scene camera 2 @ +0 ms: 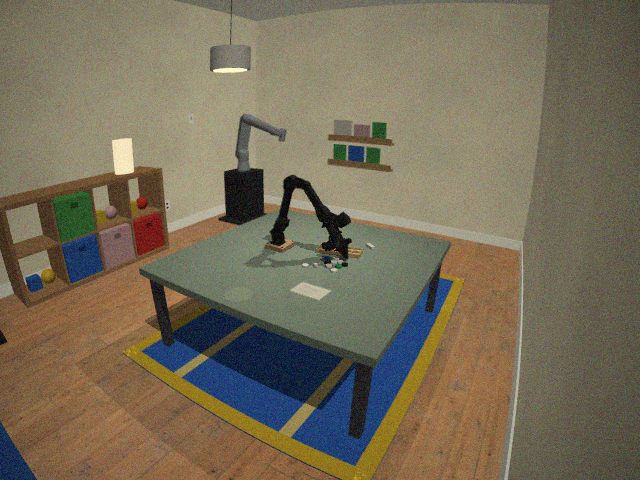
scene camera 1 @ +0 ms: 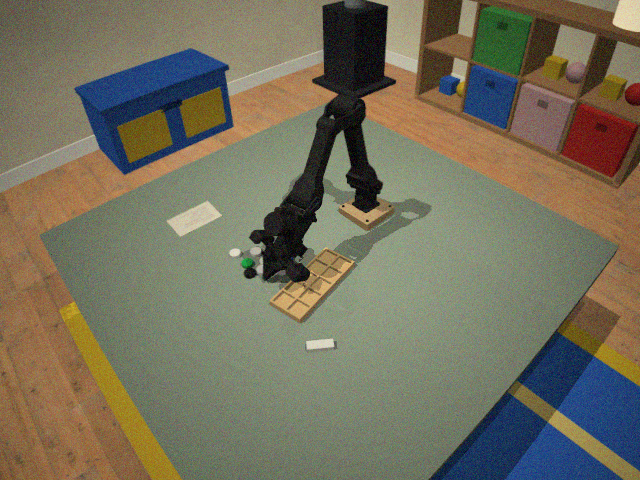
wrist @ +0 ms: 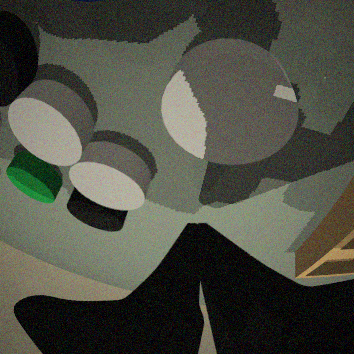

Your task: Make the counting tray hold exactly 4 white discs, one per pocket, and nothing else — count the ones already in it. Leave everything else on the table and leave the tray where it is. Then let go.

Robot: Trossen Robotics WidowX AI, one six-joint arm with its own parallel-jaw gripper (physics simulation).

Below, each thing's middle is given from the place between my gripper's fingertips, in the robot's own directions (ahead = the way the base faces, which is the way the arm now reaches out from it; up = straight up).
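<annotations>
The wooden counting tray [scene camera 1: 297, 300] is 90 mm behind my hand and 90 mm to the left of it. As for the green disc [wrist: 35, 177], I see my gripper 10 mm above it and 90 mm to the left of it. Going by their middles, the green disc is the nearest to my gripper of the things named here.
</annotations>
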